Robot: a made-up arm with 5 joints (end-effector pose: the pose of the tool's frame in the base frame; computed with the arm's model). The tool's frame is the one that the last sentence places. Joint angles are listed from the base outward.
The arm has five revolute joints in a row. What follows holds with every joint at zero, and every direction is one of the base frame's.
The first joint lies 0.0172 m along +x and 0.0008 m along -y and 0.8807 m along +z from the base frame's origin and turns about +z.
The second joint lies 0.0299 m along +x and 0.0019 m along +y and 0.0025 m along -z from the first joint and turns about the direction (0, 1, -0.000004).
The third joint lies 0.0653 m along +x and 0.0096 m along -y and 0.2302 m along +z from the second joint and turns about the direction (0, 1, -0.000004).
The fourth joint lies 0.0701 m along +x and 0.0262 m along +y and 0.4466 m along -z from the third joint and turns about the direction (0, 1, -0.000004).
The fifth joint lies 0.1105 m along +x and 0.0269 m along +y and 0.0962 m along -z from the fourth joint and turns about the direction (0, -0.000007, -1).
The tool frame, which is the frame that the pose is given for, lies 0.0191 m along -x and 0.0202 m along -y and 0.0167 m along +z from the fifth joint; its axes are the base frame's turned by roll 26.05, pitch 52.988 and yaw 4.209 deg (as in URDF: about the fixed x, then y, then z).
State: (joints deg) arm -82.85 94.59 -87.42 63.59 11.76
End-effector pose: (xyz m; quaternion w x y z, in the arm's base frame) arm 0.0741 -0.2172 0.2338 0.1722 0.6296 0.5683 -0.5010
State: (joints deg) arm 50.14 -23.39 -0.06 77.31 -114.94
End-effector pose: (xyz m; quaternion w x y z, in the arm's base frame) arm 0.1538 0.2199 0.5762 0.0522 0.1828 -0.5665 -0.8019
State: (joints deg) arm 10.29 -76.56 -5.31 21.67 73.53
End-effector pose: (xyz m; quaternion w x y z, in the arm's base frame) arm 0.3854 0.1250 1.0363 0.7163 0.6558 -0.0624 -0.2301
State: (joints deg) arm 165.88 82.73 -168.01 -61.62 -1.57
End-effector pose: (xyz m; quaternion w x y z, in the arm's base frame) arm -0.6519 0.1421 0.9925 0.0718 -0.7206 -0.0168 -0.6894
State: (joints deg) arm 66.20 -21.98 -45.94 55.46 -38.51
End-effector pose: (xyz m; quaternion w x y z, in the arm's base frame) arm 0.2299 0.5253 0.9589 0.6269 -0.2051 0.3239 0.6783
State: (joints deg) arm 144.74 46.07 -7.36 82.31 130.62
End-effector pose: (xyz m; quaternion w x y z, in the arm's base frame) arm 0.0626 -0.1223 0.5473 0.8247 -0.4048 -0.3763 -0.1199
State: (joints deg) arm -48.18 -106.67 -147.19 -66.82 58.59
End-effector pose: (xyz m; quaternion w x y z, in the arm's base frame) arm -0.3739 0.5131 0.8172 0.2974 0.3885 0.3989 -0.7756
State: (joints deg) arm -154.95 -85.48 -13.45 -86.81 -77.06
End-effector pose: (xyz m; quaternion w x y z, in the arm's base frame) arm -0.0664 -0.0644 1.1665 0.0587 0.8366 -0.3104 0.4476
